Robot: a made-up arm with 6 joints.
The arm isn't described. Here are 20 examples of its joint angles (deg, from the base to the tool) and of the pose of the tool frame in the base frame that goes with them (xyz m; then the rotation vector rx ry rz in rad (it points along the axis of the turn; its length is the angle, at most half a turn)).
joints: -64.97 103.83 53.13 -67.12 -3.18 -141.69
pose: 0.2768 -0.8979 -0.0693 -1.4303 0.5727 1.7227
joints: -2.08 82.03 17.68 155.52 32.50 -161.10
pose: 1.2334 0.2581 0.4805 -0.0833 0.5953 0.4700
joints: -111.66 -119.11 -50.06 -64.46 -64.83 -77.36
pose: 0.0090 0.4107 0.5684 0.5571 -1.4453 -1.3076
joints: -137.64 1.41 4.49 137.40 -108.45 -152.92
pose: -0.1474 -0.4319 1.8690 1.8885 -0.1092 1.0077
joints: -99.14 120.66 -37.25 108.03 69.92 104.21
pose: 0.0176 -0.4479 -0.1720 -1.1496 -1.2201 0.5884
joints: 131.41 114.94 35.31 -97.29 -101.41 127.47
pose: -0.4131 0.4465 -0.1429 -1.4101 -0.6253 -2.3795
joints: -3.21 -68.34 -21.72 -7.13 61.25 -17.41
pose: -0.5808 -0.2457 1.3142 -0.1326 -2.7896 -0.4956
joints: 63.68 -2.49 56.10 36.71 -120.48 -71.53
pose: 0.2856 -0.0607 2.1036 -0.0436 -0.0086 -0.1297
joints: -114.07 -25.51 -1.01 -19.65 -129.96 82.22
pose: -0.2350 0.1286 1.6068 -0.0898 0.2450 0.1226
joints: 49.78 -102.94 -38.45 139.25 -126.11 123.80
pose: -0.7301 -0.5298 0.9144 -1.5447 1.3552 0.8562
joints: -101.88 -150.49 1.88 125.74 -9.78 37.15
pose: 0.3477 0.9178 -0.0829 0.6832 -1.3150 1.1631
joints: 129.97 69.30 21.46 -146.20 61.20 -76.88
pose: -0.7907 0.6143 0.5870 0.7103 0.2904 -1.1045
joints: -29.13 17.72 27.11 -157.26 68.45 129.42
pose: 0.7930 -0.1207 1.5349 -0.3321 0.1362 -0.9586
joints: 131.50 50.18 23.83 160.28 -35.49 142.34
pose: -0.9403 0.6896 1.2159 1.1604 -0.2462 1.5443
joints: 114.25 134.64 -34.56 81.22 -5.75 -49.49
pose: -0.0757 0.2638 -0.3042 1.5310 -1.2792 -1.8925
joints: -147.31 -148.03 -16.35 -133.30 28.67 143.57
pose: 0.6572 0.1771 0.4007 2.3956 0.2488 0.6564
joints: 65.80 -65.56 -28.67 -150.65 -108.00 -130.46
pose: -0.4149 -0.2441 1.2039 -0.0506 2.6158 1.3132
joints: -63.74 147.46 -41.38 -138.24 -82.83 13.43
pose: 0.2204 0.0302 0.1786 -1.3335 -0.8980 2.0843
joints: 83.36 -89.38 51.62 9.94 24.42 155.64
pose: 0.1826 -1.3366 0.9723 -1.2979 -0.5890 -1.5782
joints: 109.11 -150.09 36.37 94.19 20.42 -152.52
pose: 0.2874 -0.8263 -0.4799 -1.7894 1.2380 0.5119
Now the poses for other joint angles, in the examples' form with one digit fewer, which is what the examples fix.
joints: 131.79 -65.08 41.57 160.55 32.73 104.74
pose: 0.550 -0.965 1.502 2.593 0.411 1.338
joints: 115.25 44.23 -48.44 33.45 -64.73 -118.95
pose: -0.050 0.825 0.908 -1.440 -0.141 0.474
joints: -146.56 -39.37 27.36 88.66 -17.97 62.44
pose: 0.550 0.410 1.924 0.698 -2.877 0.228
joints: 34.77 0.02 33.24 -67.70 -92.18 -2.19
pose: 0.493 0.223 1.657 0.654 -0.082 1.513
